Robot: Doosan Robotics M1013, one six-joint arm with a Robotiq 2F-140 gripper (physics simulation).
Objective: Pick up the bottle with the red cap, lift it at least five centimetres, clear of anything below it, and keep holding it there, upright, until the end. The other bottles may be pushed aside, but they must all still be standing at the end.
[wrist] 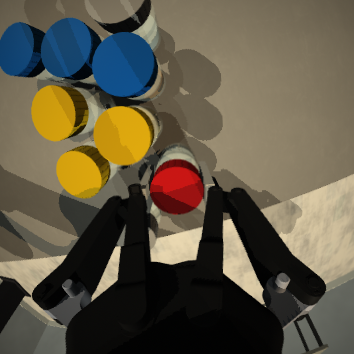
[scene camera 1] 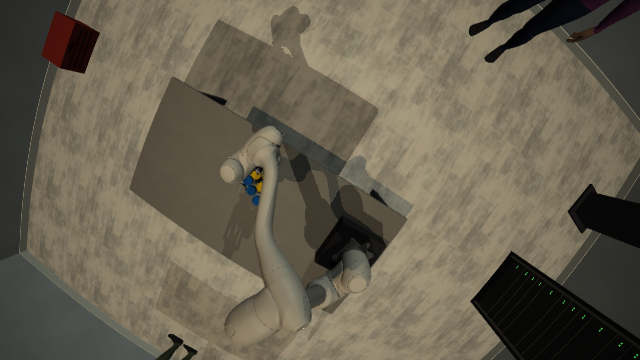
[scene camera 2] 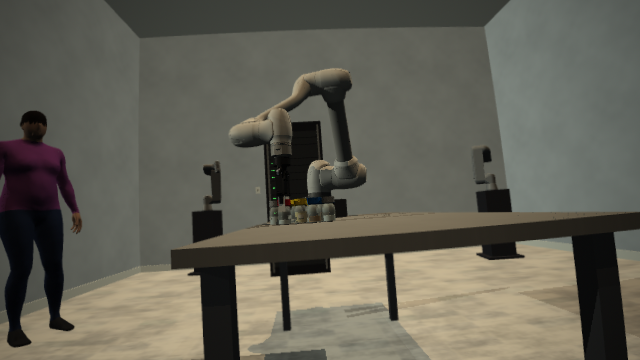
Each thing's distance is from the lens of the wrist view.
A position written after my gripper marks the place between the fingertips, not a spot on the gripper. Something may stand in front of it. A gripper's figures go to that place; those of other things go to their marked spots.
my gripper (wrist: 177, 172): 21 cm
red-capped bottle (wrist: 176, 187): 16 cm
yellow-capped bottle (wrist: 122, 134): 16 cm
